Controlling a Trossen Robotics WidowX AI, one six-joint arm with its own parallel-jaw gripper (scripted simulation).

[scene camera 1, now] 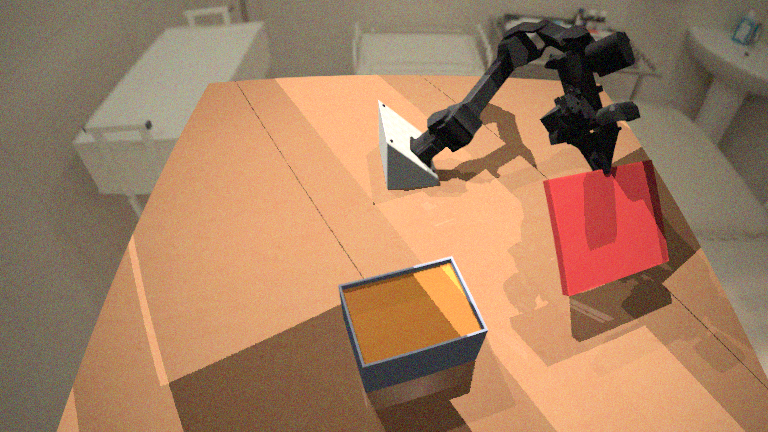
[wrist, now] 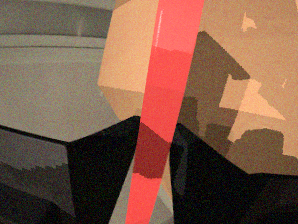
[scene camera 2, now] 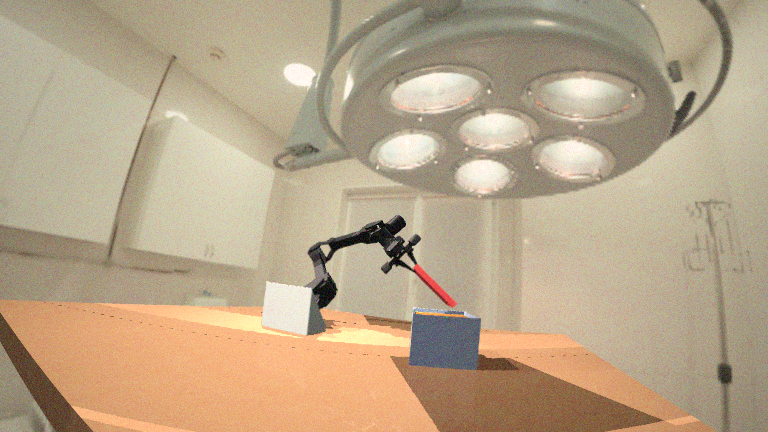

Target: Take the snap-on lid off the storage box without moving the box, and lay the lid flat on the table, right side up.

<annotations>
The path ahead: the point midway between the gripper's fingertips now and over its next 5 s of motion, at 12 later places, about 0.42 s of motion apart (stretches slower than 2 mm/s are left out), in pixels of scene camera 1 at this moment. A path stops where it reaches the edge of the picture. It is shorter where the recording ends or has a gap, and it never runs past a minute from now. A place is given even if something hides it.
My gripper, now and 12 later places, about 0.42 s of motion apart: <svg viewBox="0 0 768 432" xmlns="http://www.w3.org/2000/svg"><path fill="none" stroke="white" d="M602 174L598 181L596 185L595 190L592 194L591 198L589 202L587 205L585 209L583 213L582 216L582 219L582 222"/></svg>
</annotations>
